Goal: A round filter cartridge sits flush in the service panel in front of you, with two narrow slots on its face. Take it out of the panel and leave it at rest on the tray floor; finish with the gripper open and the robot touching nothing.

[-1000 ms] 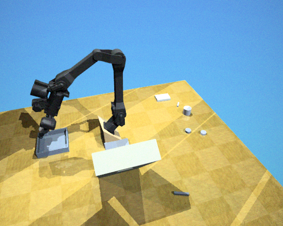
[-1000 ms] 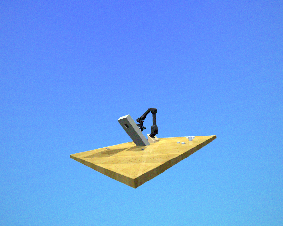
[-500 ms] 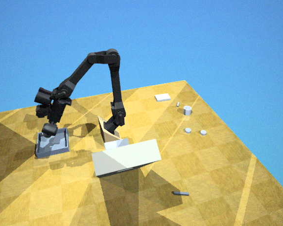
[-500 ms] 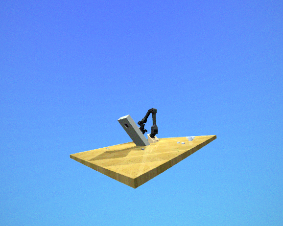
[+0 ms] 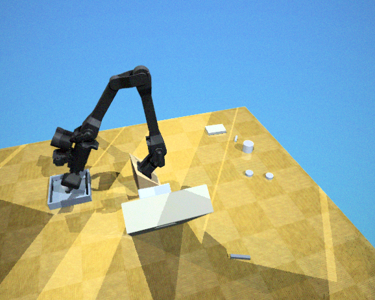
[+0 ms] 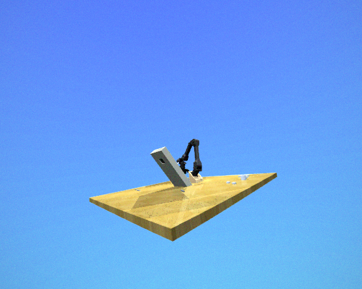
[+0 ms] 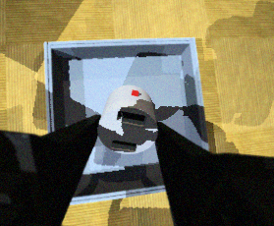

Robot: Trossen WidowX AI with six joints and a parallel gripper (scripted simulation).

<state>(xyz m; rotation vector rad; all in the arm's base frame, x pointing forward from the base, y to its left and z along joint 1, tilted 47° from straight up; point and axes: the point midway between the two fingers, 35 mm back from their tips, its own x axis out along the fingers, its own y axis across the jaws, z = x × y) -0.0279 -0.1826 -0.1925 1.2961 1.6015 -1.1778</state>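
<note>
Now: gripper tip right at the filter cartridge. The rest, counted from my gripper tip: grey bar (390 mm ahead, 540 mm to the left, 40 mm below); flat white block (290 mm behind, 650 mm to the left, 40 mm below); grey-blue tray (10 mm to the right, 40 mm below).
</note>
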